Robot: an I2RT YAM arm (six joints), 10 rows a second.
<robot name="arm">
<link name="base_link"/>
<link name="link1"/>
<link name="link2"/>
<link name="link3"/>
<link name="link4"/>
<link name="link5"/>
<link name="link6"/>
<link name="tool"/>
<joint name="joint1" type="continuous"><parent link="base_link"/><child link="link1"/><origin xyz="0 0 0.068" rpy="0 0 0"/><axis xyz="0 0 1"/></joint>
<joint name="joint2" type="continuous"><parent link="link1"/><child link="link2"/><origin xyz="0.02 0.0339 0.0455" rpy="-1.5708 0 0"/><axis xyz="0 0 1"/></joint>
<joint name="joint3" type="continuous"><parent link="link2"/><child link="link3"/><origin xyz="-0.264 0 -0.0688" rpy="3.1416 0 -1.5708"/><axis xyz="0 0 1"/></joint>
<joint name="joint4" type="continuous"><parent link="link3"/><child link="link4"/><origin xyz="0.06 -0.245 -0.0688" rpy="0 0 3.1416"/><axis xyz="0 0 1"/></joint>
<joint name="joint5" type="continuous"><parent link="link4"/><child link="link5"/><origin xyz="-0.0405 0.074 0.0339" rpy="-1.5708 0 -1.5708"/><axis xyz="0 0 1"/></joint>
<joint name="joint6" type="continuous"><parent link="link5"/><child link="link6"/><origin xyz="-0.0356 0 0.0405" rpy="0 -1.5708 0"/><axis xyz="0 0 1"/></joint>
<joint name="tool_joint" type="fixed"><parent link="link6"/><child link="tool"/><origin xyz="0 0 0" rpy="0 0 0"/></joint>
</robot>
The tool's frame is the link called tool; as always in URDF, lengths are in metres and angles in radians. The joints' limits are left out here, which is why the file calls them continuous.
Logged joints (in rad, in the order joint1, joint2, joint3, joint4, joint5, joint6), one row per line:
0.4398, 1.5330, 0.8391, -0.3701, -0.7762, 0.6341
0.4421, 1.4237, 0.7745, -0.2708, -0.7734, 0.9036
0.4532, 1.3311, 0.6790, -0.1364, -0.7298, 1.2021
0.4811, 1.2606, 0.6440, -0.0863, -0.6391, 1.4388
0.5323, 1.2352, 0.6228, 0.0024, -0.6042, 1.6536
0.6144, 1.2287, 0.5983, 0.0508, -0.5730, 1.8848
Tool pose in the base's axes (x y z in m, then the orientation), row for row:
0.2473, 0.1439, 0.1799, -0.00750, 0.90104, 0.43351, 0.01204
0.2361, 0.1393, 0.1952, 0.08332, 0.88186, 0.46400, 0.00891
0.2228, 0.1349, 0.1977, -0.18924, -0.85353, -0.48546, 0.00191
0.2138, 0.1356, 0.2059, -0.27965, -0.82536, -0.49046, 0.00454
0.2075, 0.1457, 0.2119, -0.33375, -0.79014, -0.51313, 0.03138
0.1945, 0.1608, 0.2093, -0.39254, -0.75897, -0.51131, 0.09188
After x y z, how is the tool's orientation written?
As a quaternion, x y z w.
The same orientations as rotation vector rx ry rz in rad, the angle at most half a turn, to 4 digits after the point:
-0.0234, 2.8092, 1.3516
0.2603, 2.7548, 1.4495
-0.5938, -2.6782, -1.5233
-0.8760, -2.5855, -1.5364
-1.0281, -2.4339, -1.5806
-1.1659, -2.2542, -1.5187

